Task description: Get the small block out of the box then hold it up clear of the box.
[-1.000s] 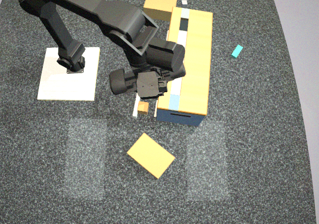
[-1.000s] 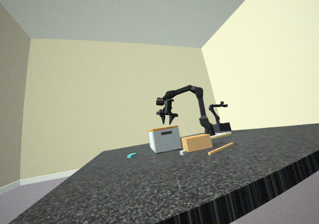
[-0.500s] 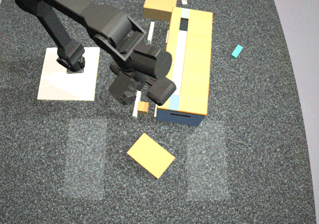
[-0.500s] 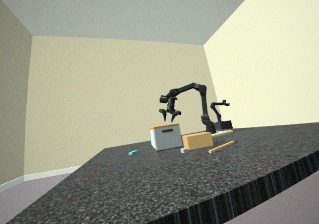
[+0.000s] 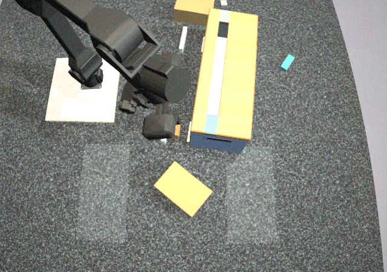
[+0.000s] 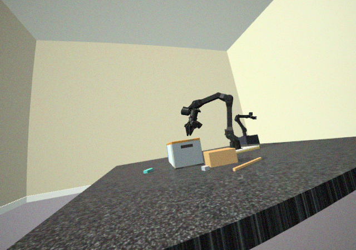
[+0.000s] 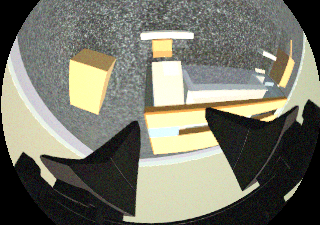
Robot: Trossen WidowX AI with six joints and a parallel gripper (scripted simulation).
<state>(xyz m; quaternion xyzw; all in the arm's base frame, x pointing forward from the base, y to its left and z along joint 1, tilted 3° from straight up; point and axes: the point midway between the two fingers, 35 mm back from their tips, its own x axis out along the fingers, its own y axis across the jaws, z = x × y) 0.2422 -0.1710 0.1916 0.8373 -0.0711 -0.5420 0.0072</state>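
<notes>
Now: the small block 15 cm below my gripper tip, 2 cm behind it and 1 cm to the left of it. Round my gripper tip: wooden stick: 56 cm to the left, 16 cm below, 4 cm ahead; long box: 15 cm to the left, 10 cm below, 10 cm ahead; teal block: 35 cm ahead, 22 cm to the left, 16 cm below.
</notes>
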